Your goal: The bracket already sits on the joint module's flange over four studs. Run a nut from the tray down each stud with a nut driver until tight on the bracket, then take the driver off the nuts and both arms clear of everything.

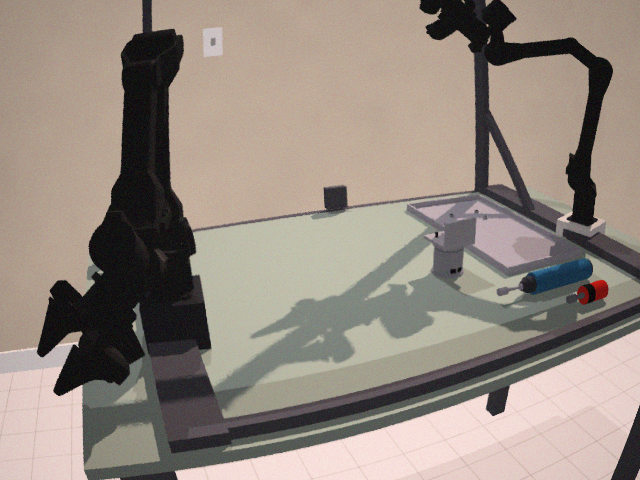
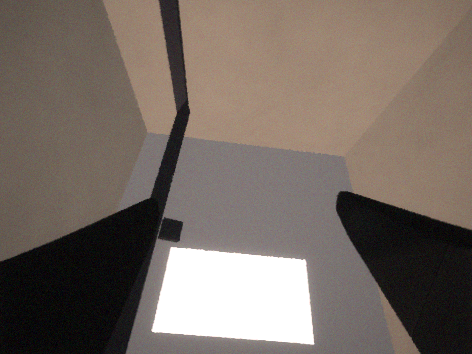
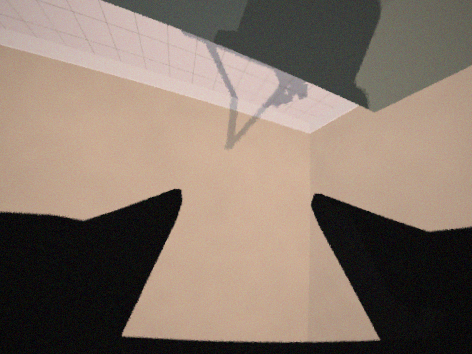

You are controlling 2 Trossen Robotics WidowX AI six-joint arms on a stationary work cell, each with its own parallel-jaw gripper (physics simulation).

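Frame: origin at the left arm's base, x ahead, y left, z up, level; metres.
Seen in the pictures: left gripper, fingertip midpoint: (image 2: 247, 203); right gripper, fingertip midpoint: (image 1: 47, 373) (image 3: 247, 197); left arm's base, link origin: (image 1: 582, 220); right arm's base, link origin: (image 1: 170, 291).
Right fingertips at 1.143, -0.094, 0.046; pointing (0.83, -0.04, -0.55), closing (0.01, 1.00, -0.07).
Note:
Offsets run from my right fingertips to a thing's middle, as dx, dy, dz. Level surfaces: height alone.
The joint module @[-0.740, -0.011, -0.045] (image 1: 447, 260) stands upright on the table, with the grey bracket @[-0.740, -0.011, +0.000] (image 1: 460, 232) on its top. The studs and any nuts on them are too small or hidden to tell. The tray @[-0.981, -0.080, -0.074] (image 1: 509, 269) lies behind it to the right, with several small dark nuts @[-1.052, -0.177, -0.075] (image 1: 476, 211) at its far part. A blue driver @[-0.816, +0.180, -0.062] (image 1: 560, 275) and a red driver @[-0.821, +0.268, -0.065] (image 1: 592, 292) lie right of the module. My left gripper (image 2: 247, 203) is open and empty, high above the table. My right gripper (image 3: 247, 197) (image 1: 47, 374) is open and empty, out past the table's left end.
A dark upright post (image 1: 481, 129) with a brace stands behind the tray. A small dark block @[-0.818, -0.430, -0.051] (image 1: 335, 197) stands at the table's back edge. Dark rails (image 1: 361, 375) run along the table's front and sides. Arm shadows fall across the table top @[dz -0.082] (image 1: 289, 248).

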